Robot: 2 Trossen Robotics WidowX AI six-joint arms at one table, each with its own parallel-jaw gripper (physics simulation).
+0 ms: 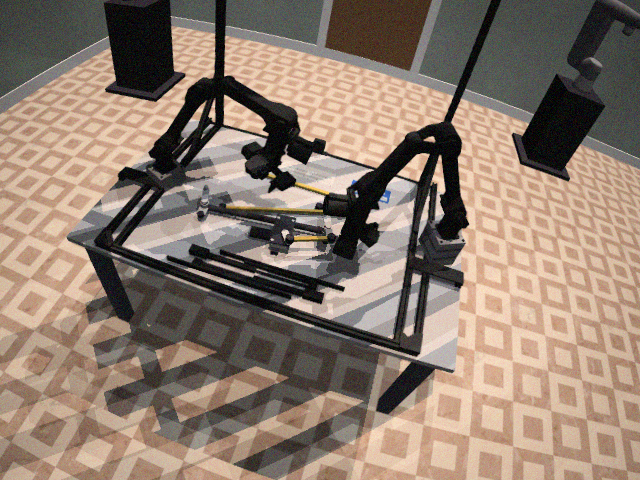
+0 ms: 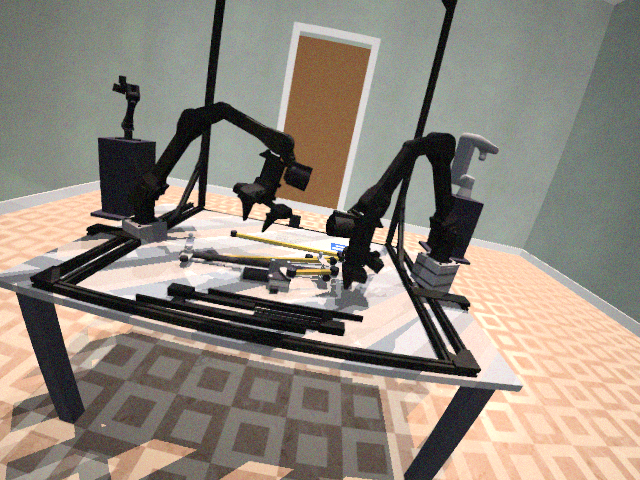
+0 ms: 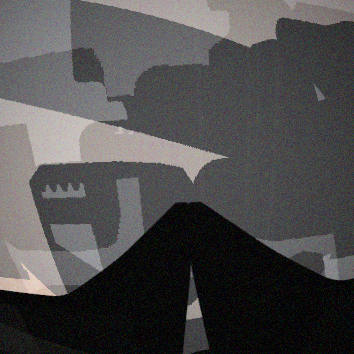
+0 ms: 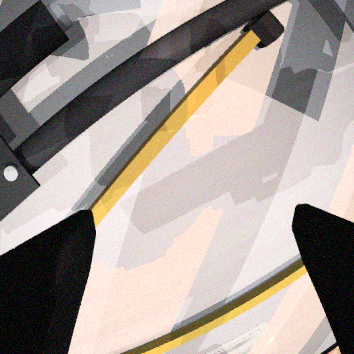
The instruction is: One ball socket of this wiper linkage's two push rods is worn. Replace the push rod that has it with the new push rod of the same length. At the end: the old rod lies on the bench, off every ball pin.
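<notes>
A long yellow push rod (image 1: 273, 209) (image 2: 279, 258) (image 4: 195, 102) with black end sockets runs along the linkage's dark tube (image 4: 125, 77). A short yellow push rod (image 1: 310, 238) (image 2: 312, 272) sits beside the motor bracket (image 1: 281, 235). Another long yellow rod (image 1: 310, 187) (image 2: 284, 244) (image 4: 225, 315) lies on the bench behind the linkage. Socket wear cannot be made out. My right gripper (image 1: 264, 181) (image 2: 255, 224) (image 4: 196, 220) is open and empty, above the bench near the rear rod's left end. My left gripper (image 1: 343, 255) (image 2: 347, 286) (image 3: 187, 215) is shut and empty, right of the short rod; its arm hides part of the bench.
Several black bars (image 1: 284, 269) (image 2: 284, 304) lie in front of the linkage. A pale upright pivot (image 1: 204, 201) (image 2: 188, 248) stands at the linkage's left end. A blue label (image 1: 385, 196) (image 2: 338, 246) lies at the back right. Black frame rails border the table.
</notes>
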